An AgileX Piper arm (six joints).
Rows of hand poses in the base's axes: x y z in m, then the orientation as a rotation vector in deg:
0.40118 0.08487 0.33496 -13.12 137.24 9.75
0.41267 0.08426 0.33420 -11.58 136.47 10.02
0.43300 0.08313 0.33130 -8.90 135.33 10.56
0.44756 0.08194 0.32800 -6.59 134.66 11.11
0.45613 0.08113 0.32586 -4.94 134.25 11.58
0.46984 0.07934 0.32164 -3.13 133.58 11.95
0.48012 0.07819 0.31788 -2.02 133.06 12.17
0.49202 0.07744 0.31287 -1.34 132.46 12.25
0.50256 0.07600 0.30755 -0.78 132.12 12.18
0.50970 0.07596 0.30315 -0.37 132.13 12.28
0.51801 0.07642 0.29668 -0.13 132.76 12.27
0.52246 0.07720 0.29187 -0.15 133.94 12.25
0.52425 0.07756 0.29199 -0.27 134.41 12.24
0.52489 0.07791 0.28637 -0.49 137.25 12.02
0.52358 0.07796 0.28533 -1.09 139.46 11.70
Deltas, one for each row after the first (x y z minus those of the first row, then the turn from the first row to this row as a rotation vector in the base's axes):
0.01149 -0.00061 -0.00076 0.72 -0.75 -1.03
0.03182 -0.00174 -0.00366 2.01 -1.82 -2.81
0.04638 -0.00293 -0.00696 3.15 -2.39 -4.34
0.05495 -0.00374 -0.00910 4.01 -2.70 -5.41
0.06866 -0.00553 -0.01332 4.88 -3.26 -6.63
0.07894 -0.00668 -0.01708 5.43 -3.70 -7.39
0.09084 -0.00743 -0.02209 5.76 -4.26 -7.87
0.10138 -0.00887 -0.02741 5.92 -4.58 -8.30
0.10852 -0.00891 -0.03181 6.11 -4.53 -8.58
0.11683 -0.00845 -0.03828 6.08 -3.90 -8.75
0.12128 -0.00767 -0.04309 5.89 -2.73 -8.72
0.12307 -0.00731 -0.04297 5.78 -2.28 -8.63
0.12371 -0.00696 -0.04859 5.16 0.49 -8.50
0.12240 -0.00691 -0.04963 4.46 2.61 -8.12

